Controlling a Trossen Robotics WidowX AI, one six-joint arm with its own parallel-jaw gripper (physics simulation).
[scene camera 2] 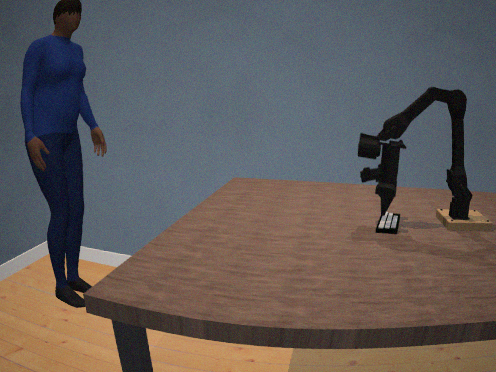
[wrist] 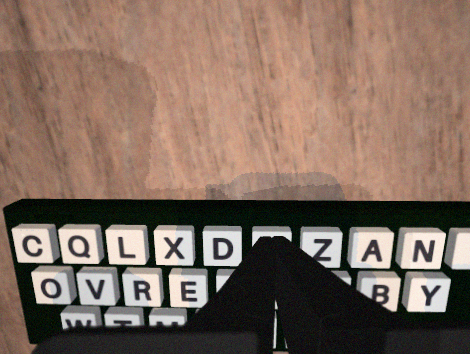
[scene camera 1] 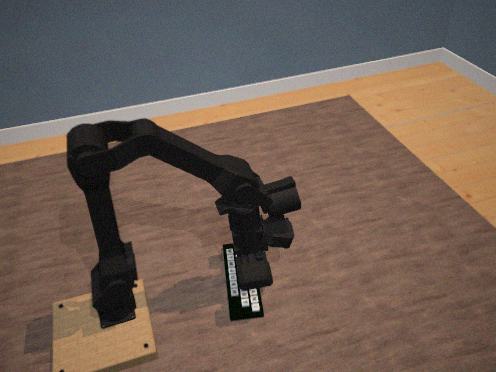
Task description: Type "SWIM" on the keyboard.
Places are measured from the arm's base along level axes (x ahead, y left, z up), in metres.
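Where they show: gripper, fingertip midpoint: (scene camera 2: 382,215) (wrist: 271,248); arm's base at its link origin: (scene camera 2: 458,217) (scene camera 1: 116,310).
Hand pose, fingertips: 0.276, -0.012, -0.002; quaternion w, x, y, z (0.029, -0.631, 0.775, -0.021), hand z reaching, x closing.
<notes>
Each offset is from my fingertips to the centre of the thing, as dx, dy, dz. Level surfaces: height alone.
The dark green keyboard {-0.021, +0.014, -0.016} (scene camera 1: 240,314) (scene camera 2: 387,231) (wrist: 125,212) lies flat on the table with white keys in three rows. My gripper (scene camera 2: 384,213) (wrist: 271,248) is shut and empty, pointing down. Its fingertips are at the far-row key {-0.004, +0.000, -0.010} (wrist: 271,232) between D and Z, covering its letter; whether the key is pressed down cannot be told. In the wrist view the W key {-0.023, +0.086, -0.010} (wrist: 80,318) is in the near row at left, and the M key {-0.031, +0.050, -0.010} (wrist: 168,319) is two keys to its right, both partly cut off. The I key {-0.022, -0.072, -0.010} (scene camera 1: 255,307) ends the far row.
The arm's base stands on a light wooden board (scene camera 1: 105,350) (scene camera 2: 465,224) on the brown table {dz -0.024} (scene camera 1: 360,300) (scene camera 2: 240,280). A person (scene camera 2: 57,100) in blue stands beyond the table's left corner in scene camera 2. The wrist camera housing (scene camera 1: 280,232) sticks out beside the gripper.
</notes>
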